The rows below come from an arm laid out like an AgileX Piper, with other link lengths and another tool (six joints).
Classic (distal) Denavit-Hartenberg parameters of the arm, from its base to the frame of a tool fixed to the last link. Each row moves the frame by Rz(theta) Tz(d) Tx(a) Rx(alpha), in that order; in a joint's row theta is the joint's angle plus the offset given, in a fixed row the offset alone. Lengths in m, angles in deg.
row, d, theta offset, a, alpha
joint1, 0.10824, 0, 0, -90
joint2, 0, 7.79, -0.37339, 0
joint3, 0, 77.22, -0.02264, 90
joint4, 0.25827, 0, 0, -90
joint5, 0, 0, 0, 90
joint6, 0.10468, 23.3, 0.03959, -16
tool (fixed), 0.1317, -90, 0, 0
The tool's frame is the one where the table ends.
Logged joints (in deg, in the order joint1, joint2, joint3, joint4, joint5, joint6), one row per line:
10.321 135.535 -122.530 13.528 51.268 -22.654
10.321 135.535 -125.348 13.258 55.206 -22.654
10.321 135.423 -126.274 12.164 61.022 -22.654
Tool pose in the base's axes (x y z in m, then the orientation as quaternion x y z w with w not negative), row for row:
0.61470 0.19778 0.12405 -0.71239 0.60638 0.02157 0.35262
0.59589 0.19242 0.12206 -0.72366 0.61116 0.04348 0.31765
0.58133 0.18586 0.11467 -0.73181 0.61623 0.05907 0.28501
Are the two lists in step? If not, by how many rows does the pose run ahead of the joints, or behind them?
The pose runs 1 row ahead of the joints: the pose in row i belongs to the joints in row i + 1.
